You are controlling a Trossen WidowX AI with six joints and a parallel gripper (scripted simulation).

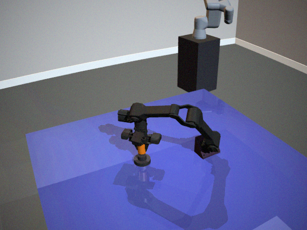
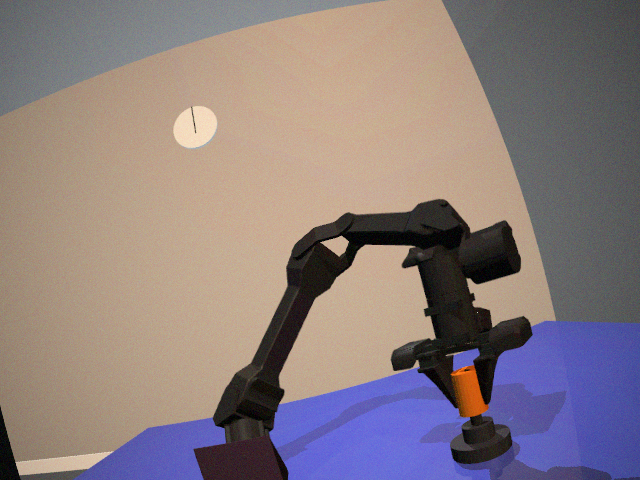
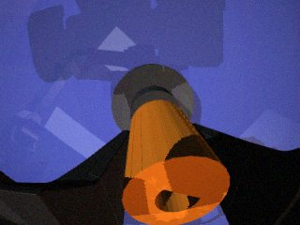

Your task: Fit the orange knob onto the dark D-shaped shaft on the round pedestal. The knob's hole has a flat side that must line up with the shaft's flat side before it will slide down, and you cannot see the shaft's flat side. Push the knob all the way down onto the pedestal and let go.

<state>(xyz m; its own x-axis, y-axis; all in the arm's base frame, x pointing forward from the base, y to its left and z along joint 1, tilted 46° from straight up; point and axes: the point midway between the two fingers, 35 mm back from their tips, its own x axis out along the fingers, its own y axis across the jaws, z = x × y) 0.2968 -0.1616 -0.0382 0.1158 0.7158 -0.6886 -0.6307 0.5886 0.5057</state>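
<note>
Right now my gripper tip is 20 mm below the orange knob. Round my gripper tip: dark round pedestal 40 mm below.
</note>
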